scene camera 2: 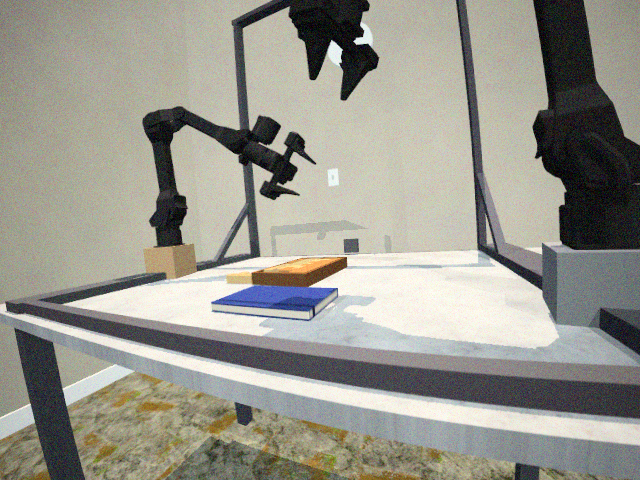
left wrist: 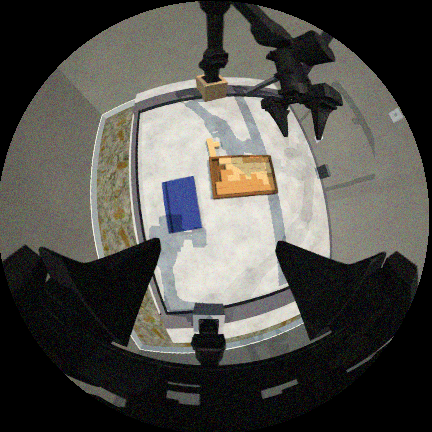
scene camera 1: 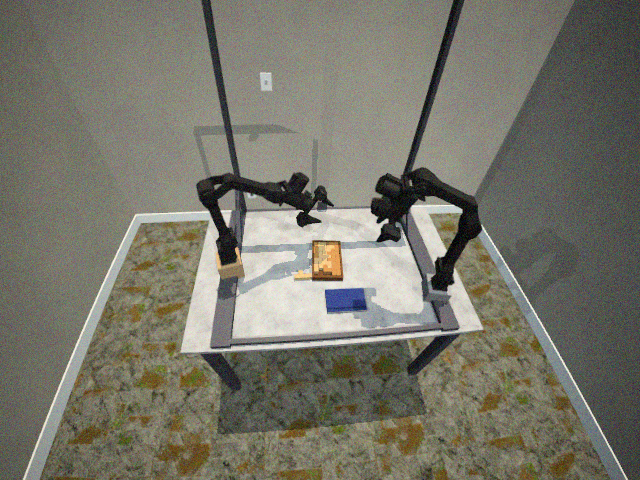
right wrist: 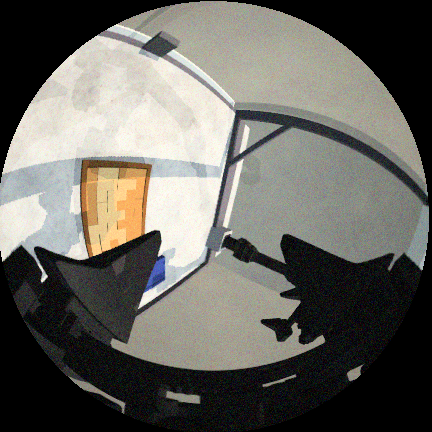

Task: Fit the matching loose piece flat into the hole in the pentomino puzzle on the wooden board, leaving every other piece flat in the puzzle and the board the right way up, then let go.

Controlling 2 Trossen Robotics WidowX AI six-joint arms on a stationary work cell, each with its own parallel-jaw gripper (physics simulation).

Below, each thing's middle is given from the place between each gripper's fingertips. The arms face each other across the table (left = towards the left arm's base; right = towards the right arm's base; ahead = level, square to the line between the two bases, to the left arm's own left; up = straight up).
The blue book (scene camera 1: 348,300) lies 10 cm ahead of my left hand, 7 cm to the right of it and 33 cm below it. From my left hand the other things lie so: tan base block (scene camera 2: 173,258): 1 cm ahead, 59 cm to the right, 28 cm below; then wooden puzzle board (scene camera 2: 259,277): 11 cm behind, 17 cm to the right, 33 cm below.
I see the wooden puzzle board 230 mm below my right hand, 70 mm ahead of it and 20 mm to the left of it. Also, from my right hand: blue book (270 mm ahead, 230 mm below, 120 mm to the left); then tan base block (400 mm to the right, 180 mm below, 180 mm ahead).
